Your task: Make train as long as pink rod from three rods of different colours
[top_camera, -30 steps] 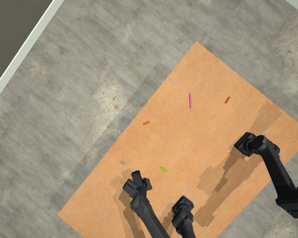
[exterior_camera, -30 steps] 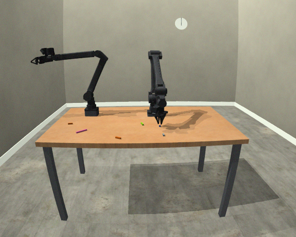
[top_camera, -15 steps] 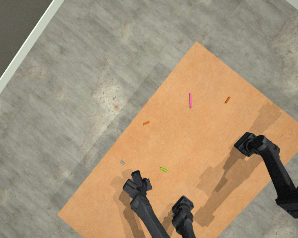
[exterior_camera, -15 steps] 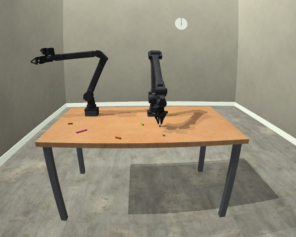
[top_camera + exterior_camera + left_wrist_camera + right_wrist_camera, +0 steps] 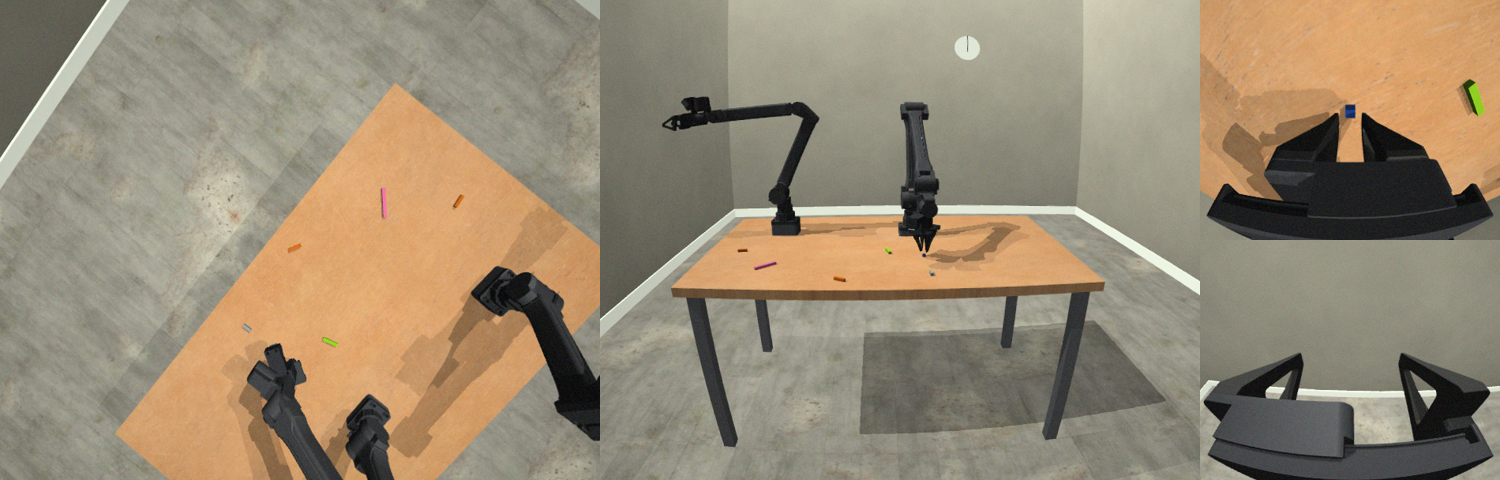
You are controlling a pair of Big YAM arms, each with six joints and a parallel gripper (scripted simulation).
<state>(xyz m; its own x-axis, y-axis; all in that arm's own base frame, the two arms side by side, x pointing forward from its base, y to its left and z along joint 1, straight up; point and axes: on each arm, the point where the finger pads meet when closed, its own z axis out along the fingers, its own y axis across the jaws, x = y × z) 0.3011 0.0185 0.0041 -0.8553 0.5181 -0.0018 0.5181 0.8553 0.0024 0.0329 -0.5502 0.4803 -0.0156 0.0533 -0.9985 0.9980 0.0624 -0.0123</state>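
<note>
Now: the blue rod 20 mm below my left hand. The rest, counted from my left hand: pink rod: 120 mm ahead, 570 mm to the right, 20 mm below; lime rod: 50 mm behind, 130 mm to the right, 20 mm below; grey rod: 180 mm ahead, 20 mm to the left, 20 mm below.
</note>
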